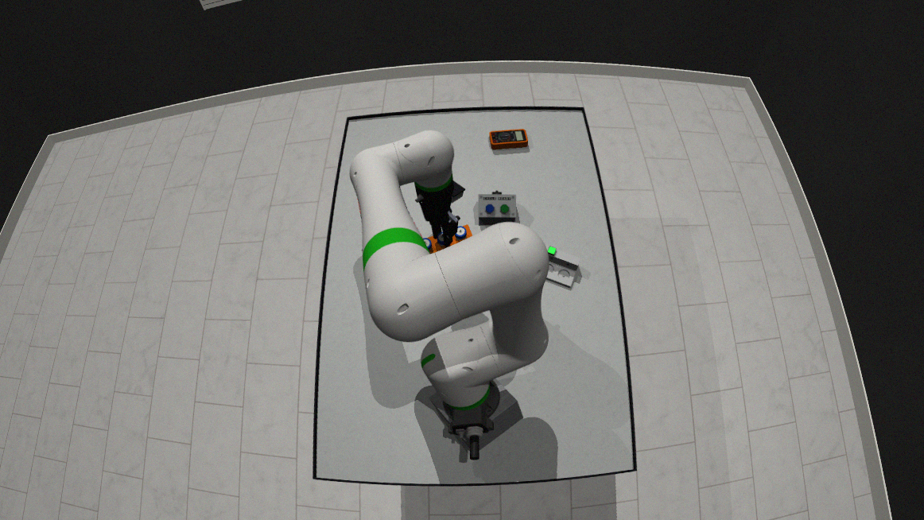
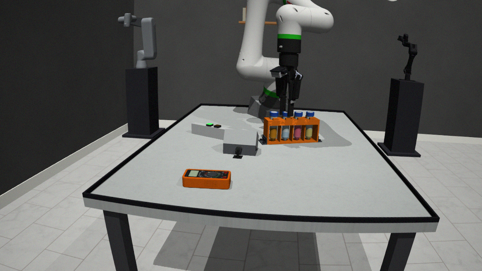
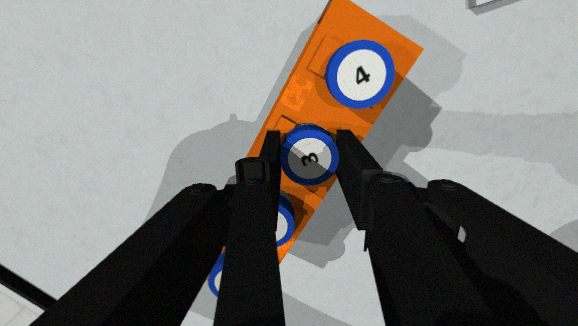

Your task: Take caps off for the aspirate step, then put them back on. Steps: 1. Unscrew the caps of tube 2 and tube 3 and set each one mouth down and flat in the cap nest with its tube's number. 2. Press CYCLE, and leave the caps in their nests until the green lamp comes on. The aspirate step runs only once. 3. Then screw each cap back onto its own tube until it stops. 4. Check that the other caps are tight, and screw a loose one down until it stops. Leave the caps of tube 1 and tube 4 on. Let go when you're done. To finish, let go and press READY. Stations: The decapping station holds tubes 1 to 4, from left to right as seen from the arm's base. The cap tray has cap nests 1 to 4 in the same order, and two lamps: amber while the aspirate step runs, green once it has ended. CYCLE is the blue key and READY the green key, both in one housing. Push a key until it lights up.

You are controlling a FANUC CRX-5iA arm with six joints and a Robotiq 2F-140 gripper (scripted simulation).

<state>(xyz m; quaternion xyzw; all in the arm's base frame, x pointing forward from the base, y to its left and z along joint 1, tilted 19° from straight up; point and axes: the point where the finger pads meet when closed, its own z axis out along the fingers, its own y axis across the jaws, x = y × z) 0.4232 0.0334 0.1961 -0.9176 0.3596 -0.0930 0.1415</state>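
My hand is 3 cm above the cap 3. Also, from my hand: cap 1: 10 cm to the left, 3 cm below, 3 cm behind; cap 4: 5 cm to the right, 3 cm below, 2 cm ahead; cap 2: 5 cm to the left, 3 cm below, 2 cm behind.
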